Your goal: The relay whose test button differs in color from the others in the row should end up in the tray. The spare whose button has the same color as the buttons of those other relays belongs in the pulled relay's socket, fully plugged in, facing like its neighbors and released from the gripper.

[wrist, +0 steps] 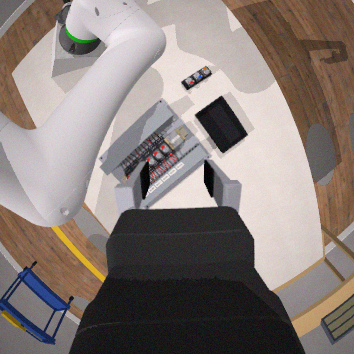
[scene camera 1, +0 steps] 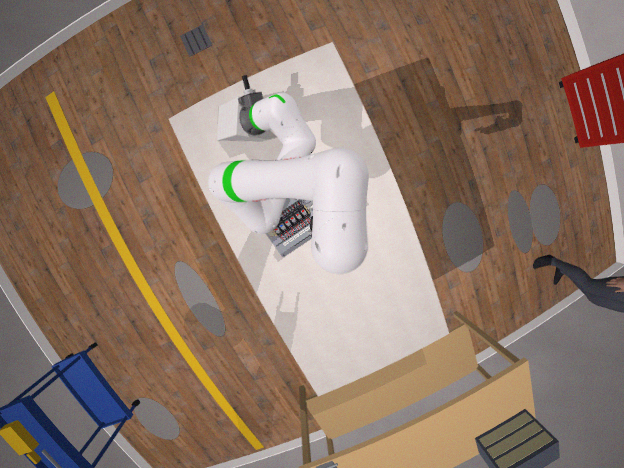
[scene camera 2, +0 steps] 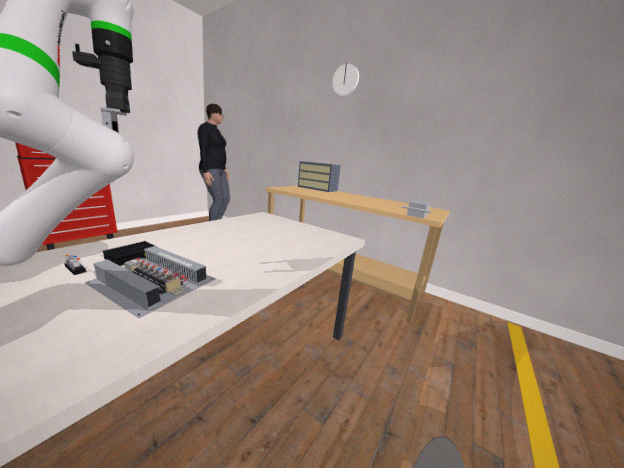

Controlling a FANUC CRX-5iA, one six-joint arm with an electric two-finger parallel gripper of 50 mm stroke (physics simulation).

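Places are measured from the arm's base along level axes (x ahead, y right, z down), in centimetres.
Pixels of known places: gripper, fingertip midpoint: [wrist: 176,171]; arm's base, link origin: [wrist: 80,35] [scene camera 1: 254,118].
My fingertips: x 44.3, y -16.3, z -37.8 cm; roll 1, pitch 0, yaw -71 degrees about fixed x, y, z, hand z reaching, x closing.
Observation:
Ahead of a thing's pixels: the offset from my fingertips to its middle. "pt": to the spot under its first point. Level surfaces: height alone.
My gripper [scene camera 2: 111,122] [wrist: 176,171] is open and empty, high above the table; the arm hides it in scene camera 1. In the wrist view its left finger covers part of the relay row {pt dx +3.6, dy +7.3, dz +41.2 cm} [wrist: 156,154]. The row also shows in scene camera 1 [scene camera 1: 293,219] and scene camera 2 [scene camera 2: 152,269], inside the grey panel. Several relays have red buttons; one blue-button relay {dx +7.0, dy +15.9, dz +43.2 cm} [scene camera 2: 159,270] stands among them. The spares [wrist: 199,76] [scene camera 2: 74,263] stand in a short black strip, with red, blue and orange buttons. The black tray {dx +1.9, dy -16.4, dz +46.2 cm} [wrist: 210,133] [scene camera 2: 113,256] lies beside the panel, empty in the wrist view.
Grey wiring ducts {dx -3.1, dy +12.8, dz +44.7 cm} [wrist: 129,146] [scene camera 2: 126,284] flank the relay row. The arm's own links [scene camera 1: 340,211] [wrist: 90,105] pass above the white table {dz +48.0 cm} [scene camera 1: 372,302] and close beside the panel in the wrist view. A wooden bench [scene camera 1: 443,418] [scene camera 2: 352,199] stands beyond the table.

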